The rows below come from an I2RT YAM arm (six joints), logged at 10 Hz.
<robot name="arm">
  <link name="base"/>
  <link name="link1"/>
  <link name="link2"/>
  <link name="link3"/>
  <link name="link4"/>
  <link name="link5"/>
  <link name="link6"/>
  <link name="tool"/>
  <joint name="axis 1" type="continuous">
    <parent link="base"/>
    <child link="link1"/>
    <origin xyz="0 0 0.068" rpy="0 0 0"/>
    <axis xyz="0 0 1"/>
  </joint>
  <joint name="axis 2" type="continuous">
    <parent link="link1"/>
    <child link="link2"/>
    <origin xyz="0.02 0.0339 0.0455" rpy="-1.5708 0 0"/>
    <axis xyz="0 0 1"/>
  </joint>
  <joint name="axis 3" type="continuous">
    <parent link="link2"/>
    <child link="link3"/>
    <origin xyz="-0.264 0 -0.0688" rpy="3.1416 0 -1.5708"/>
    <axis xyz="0 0 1"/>
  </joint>
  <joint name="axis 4" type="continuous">
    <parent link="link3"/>
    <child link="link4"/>
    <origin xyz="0.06 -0.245 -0.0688" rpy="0 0 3.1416"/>
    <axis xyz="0 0 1"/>
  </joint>
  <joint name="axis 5" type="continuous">
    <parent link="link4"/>
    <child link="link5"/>
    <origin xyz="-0.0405 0.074 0.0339" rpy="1.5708 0 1.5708"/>
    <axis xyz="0 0 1"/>
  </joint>
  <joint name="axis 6" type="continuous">
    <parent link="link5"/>
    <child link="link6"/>
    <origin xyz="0.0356 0 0.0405" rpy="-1.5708 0 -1.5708"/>
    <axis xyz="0 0 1"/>
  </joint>
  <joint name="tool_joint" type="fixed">
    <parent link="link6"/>
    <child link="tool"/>
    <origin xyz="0 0 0" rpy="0 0 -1.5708"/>
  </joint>
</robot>
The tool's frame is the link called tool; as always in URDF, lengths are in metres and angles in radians. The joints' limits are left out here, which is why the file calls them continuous.
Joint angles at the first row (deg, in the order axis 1, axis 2, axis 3, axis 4, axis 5, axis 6):
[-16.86, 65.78, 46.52, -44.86, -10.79, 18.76]
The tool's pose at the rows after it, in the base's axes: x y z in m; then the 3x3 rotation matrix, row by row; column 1 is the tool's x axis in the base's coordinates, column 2 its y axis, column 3 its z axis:
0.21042, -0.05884, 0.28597; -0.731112, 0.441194, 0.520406; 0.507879, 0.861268, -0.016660; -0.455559, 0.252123, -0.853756
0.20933, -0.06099, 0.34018; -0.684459, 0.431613, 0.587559; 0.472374, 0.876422, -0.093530; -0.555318, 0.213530, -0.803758
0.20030, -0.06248, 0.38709; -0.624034, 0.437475, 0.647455; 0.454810, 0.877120, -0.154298; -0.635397, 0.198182, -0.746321
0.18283, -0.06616, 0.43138; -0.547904, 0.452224, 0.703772; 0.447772, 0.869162, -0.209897; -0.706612, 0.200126, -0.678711
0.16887, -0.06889, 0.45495; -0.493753, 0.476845, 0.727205; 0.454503, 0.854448, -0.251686; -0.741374, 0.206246, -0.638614
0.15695, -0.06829, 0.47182; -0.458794, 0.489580, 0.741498; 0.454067, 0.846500, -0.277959; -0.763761, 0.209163, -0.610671
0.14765, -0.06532, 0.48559; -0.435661, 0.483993, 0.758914; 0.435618, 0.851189, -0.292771; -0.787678, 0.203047, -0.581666
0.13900, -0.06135, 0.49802; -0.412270, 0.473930, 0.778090; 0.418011, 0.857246, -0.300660; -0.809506, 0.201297, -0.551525
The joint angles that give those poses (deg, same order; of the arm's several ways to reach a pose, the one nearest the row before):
[-16.89, 65.87, 57.95, -51.59, -7.77, 16.03]
[-17.02, 65.89, 69.19, -57.06, -4.73, 14.61]
[-17.82, 65.91, 79.13, -61.58, -2.94, 14.02]
[-20.40, 65.91, 89.01, -65.91, -2.79, 13.23]
[-22.74, 65.91, 94.67, -68.51, -2.81, 13.21]
[-24.10, 65.91, 99.09, -70.87, -2.81, 13.15]
[-24.47, 65.91, 102.74, -72.44, -2.74, 12.49]
[-24.47, 65.91, 106.13, -73.73, -2.79, 12.12]

